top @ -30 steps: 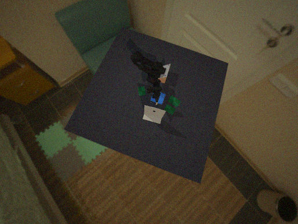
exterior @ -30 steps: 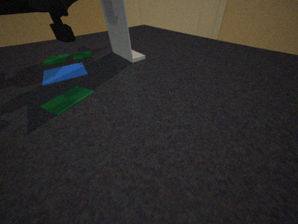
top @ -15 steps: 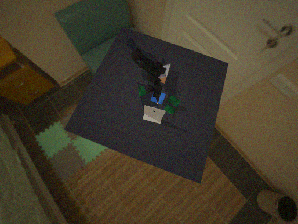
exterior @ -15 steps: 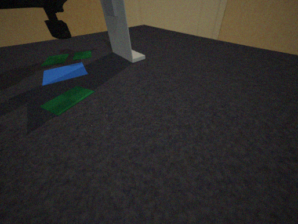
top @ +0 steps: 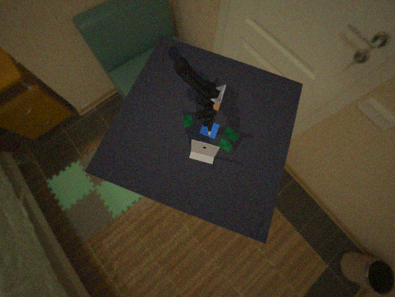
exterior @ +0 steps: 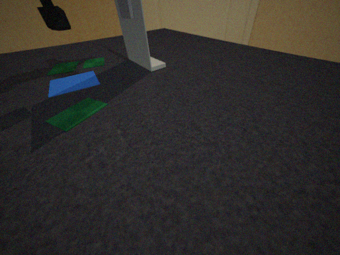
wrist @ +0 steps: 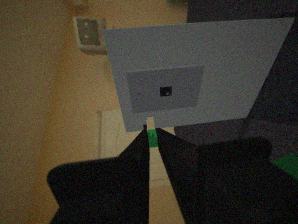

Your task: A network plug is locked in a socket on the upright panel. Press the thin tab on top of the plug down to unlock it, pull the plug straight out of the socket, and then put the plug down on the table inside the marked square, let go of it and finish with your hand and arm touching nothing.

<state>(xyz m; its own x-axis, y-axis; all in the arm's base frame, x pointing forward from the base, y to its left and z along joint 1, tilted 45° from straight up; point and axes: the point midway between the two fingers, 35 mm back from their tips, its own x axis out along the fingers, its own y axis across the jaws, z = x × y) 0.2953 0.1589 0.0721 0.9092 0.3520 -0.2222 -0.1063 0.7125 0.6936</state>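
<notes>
Right now my gripper tip is 210 mm above the blue marked square, 110 mm past it and 20 mm to the left of it. Round my gripper tip: white upright panel (100 mm below, 100 mm ahead, 10 mm to the left).
</notes>
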